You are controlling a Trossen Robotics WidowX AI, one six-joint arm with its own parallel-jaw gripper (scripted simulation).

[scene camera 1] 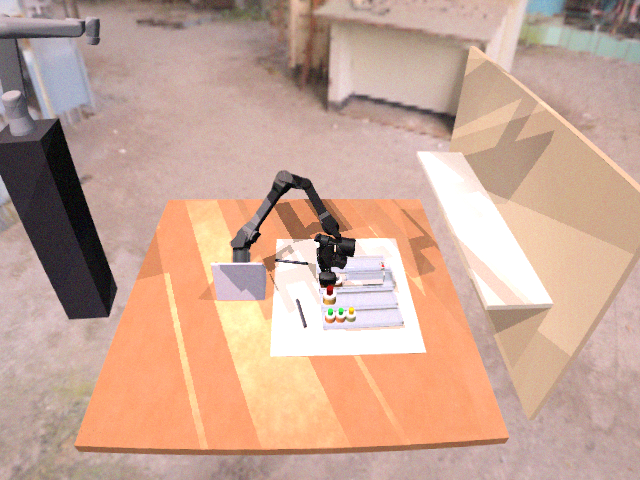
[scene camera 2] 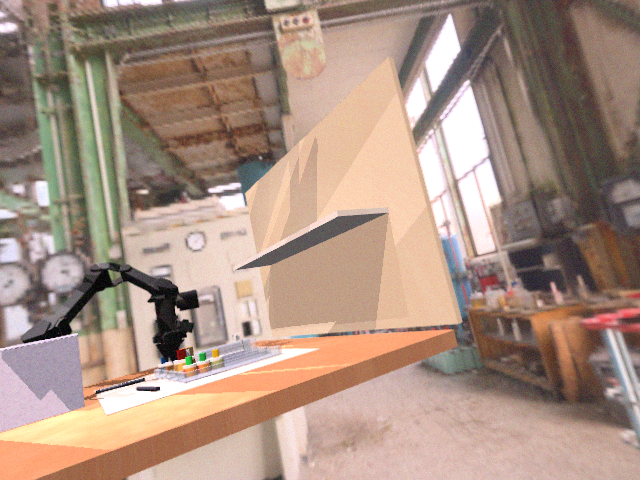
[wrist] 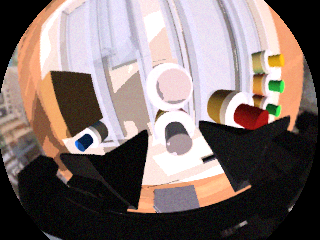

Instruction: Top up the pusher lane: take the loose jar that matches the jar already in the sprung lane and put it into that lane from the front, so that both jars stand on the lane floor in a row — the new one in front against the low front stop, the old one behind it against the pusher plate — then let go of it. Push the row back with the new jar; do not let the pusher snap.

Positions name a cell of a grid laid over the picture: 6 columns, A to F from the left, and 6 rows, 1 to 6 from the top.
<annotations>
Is my gripper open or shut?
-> Open.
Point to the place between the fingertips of my gripper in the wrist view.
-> At D4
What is my gripper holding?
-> Nothing.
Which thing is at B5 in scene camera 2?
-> My gripper.
</annotations>
